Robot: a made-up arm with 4 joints. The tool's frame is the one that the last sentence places. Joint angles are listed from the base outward.
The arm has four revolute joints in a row. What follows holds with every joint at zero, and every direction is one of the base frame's. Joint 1 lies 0.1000 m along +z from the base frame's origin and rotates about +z. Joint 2 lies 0.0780 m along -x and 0.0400 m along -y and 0.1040 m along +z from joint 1 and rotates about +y. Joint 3 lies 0.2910 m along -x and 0.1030 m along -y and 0.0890 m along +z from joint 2 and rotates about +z. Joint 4 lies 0.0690 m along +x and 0.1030 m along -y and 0.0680 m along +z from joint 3 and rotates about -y. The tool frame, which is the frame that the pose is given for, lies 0.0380 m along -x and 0.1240 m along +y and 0.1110 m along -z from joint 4; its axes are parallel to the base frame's.
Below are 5 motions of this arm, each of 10 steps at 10 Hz.
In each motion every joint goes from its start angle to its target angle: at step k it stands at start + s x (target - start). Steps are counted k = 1, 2, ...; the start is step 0. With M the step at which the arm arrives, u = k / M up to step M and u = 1 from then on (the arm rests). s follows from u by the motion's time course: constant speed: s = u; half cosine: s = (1 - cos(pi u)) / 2; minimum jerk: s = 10 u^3 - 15 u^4 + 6 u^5.
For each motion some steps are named. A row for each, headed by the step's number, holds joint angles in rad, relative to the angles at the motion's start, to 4 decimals.
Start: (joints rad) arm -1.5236 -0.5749 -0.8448 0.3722
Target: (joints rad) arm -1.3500 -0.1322 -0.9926 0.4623
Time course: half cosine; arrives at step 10
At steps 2, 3, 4, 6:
2: 0.0166 0.0423 -0.0141 0.0086
3: 0.0358 0.0912 -0.0305 0.0186
4: 0.0600 0.1529 -0.0511 0.0311
6: 0.1136 0.2898 -0.0967 0.0590

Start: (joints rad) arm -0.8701 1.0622 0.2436 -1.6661
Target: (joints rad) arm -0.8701 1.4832 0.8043 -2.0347
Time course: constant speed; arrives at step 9
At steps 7, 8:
7: 0.0000 0.3274 0.4361 -0.2867
8: 0.0000 0.3742 0.4984 -0.3276

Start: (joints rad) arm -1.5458 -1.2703 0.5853 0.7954
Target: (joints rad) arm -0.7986 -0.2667 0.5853 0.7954
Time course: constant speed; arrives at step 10
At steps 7, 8, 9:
7: 0.5230 0.7025 0.0000 0.0000
8: 0.5978 0.8029 0.0000 0.0000
9: 0.6725 0.9032 0.0000 0.0000

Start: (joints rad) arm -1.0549 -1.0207 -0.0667 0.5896
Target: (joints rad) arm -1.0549 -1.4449 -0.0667 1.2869
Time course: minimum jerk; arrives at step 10
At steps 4, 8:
4: 0.0000 -0.1347 0.0000 0.2214
8: 0.0000 -0.3996 0.0000 0.6569

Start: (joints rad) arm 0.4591 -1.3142 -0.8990 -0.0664
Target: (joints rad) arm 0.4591 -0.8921 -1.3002 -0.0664
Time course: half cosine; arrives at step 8
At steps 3, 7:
3: 0.0000 0.1303 -0.1238 0.0000
7: 0.0000 0.4060 -0.3859 0.0000

